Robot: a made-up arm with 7 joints.
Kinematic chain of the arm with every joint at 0, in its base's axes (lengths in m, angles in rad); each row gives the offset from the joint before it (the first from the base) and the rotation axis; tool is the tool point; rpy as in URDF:
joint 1: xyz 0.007 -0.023 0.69 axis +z
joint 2: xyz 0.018 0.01 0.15 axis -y
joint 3: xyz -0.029 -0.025 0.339 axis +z
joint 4: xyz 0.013 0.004 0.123 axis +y
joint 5: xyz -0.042 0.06 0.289 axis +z
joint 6: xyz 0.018 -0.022 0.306 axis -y
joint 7: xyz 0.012 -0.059 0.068 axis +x
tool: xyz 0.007 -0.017 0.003 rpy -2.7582 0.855 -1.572
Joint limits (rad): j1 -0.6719..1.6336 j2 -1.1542..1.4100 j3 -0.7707..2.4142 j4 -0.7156..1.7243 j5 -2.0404..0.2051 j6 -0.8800..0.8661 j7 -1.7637..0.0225
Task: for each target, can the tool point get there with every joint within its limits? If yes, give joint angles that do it. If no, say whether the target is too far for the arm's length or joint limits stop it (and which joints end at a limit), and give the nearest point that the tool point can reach.
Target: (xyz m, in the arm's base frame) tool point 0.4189 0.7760 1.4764
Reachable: yes | joints 0.7275 -0.7489 1.0645 0.7466 -0.6318 0.5755 -0.3788
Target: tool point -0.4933 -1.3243 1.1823
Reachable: no: too far | nearest point -0.3918 -1.0603 1.1137 | short by 0.291 m
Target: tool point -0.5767 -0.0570 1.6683
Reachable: yes | joints 1.3684 0.2321 1.4452 1.1390 -0.8321 0.5603 -1.3896
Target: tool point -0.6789 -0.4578 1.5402
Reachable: yes | joints 0.3476 1.1930 -0.4349 0.8134 -0.9053 0.6391 -0.3969
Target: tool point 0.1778 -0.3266 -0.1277
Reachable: no: joint limits stop it (at a limit: joint 1, joint 2, joint 4, joint 5) | nearest point 0.3903 -0.4411 0.3932 | short by 0.574 m
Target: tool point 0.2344 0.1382 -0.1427
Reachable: no: joint limits stop it (at a limit: joint 2, joint 4, joint 5) | nearest point 0.4619 0.2995 0.3916 | short by 0.603 m
